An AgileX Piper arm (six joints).
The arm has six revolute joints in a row. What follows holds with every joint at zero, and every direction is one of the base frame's.
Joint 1 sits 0.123 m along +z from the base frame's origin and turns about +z.
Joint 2 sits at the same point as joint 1 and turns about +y.
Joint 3 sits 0.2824 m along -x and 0.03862 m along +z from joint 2 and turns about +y.
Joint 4 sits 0.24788 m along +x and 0.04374 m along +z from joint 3 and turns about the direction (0.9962, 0, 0.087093).
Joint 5 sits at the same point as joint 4 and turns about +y.
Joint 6 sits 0.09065 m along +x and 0.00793 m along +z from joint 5 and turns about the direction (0.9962, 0, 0.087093).
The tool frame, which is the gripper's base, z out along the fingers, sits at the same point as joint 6; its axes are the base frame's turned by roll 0, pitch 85.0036 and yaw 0 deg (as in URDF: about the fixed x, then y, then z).
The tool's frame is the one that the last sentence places.
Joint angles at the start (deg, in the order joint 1, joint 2, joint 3, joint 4, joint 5, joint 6):
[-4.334, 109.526, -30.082, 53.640, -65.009, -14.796]
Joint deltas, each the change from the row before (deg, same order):
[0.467, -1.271, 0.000, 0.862, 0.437, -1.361]
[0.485, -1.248, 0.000, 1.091, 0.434, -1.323]
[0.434, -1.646, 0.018, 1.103, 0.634, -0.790]
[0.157, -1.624, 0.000, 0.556, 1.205, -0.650]
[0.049, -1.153, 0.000, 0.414, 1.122, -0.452]
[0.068, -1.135, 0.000, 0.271, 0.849, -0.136]
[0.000, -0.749, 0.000, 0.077, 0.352, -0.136]
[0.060, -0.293, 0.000, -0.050, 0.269, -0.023]
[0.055, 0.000, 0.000, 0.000, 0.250, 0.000]
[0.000, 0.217, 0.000, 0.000, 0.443, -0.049]
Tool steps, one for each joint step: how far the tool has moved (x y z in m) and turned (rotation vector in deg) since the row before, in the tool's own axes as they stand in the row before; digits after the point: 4 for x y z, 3 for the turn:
[-0.0046, 0.0007, -0.0029, -0.039, -0.222, -0.185]
[-0.0044, 0.0004, -0.0029, 0.131, -0.130, -0.054]
[-0.0058, 0.0001, -0.0034, 0.039, -0.152, 0.799]
[-0.0052, 0.0000, -0.0026, -0.372, 0.261, 0.775]
[-0.0033, -0.0001, -0.0018, -0.302, 0.443, 0.587]
[-0.0037, 0.0001, -0.0019, -0.366, 0.154, 0.816]
[-0.0028, -0.0001, -0.0012, -0.220, -0.126, 0.453]
[-0.0009, 0.0004, -0.0006, -0.254, 0.052, 0.151]
[0.0004, 0.0003, -0.0002, -0.137, 0.237, -0.015]
[0.0016, 0.0003, 0.0003, -0.099, 0.557, -0.207]

